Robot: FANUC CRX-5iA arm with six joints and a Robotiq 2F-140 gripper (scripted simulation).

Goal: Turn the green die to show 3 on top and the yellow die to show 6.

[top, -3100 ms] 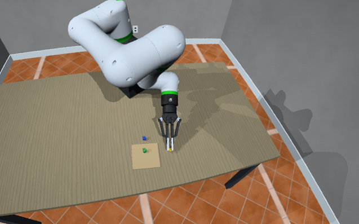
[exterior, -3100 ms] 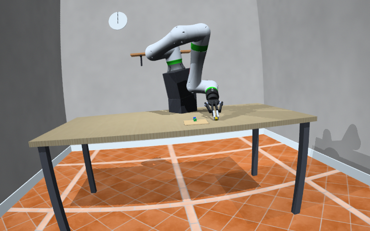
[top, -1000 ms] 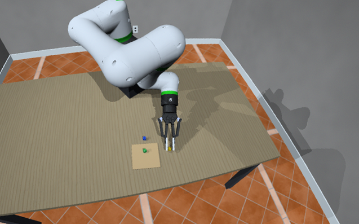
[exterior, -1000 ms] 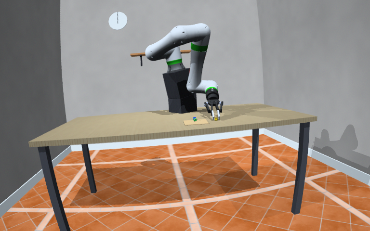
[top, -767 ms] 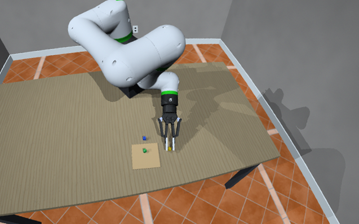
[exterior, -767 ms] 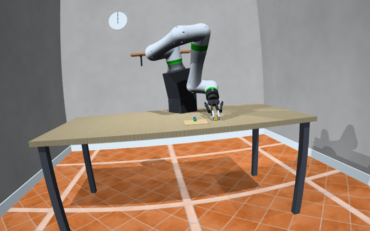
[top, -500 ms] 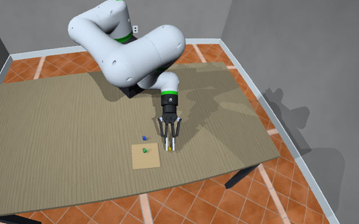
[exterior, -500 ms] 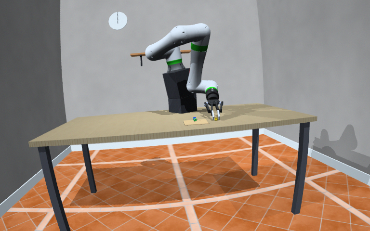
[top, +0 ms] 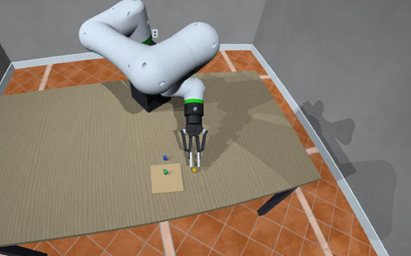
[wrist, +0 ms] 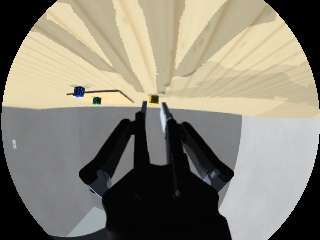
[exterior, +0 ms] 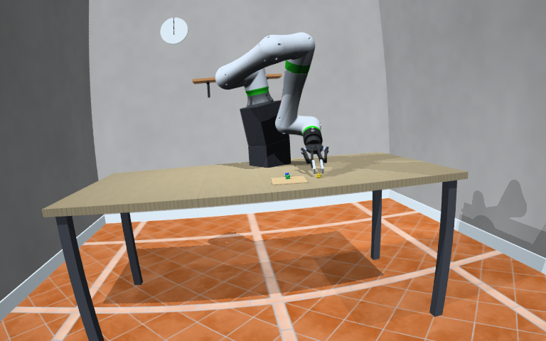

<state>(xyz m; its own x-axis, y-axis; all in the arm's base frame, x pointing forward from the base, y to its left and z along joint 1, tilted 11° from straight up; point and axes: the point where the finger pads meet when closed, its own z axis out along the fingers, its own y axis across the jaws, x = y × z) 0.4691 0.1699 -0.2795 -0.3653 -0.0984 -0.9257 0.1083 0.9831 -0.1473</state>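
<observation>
The yellow die is 4 cm ahead of my hand and 3 cm below it. Also, from my hand: tan mat: 14 cm to the right, 6 cm ahead, 4 cm below; then blue die: 13 cm to the right, 4 cm behind, 3 cm below; then green die: 14 cm to the right, 3 cm below, 3 cm ahead.
</observation>
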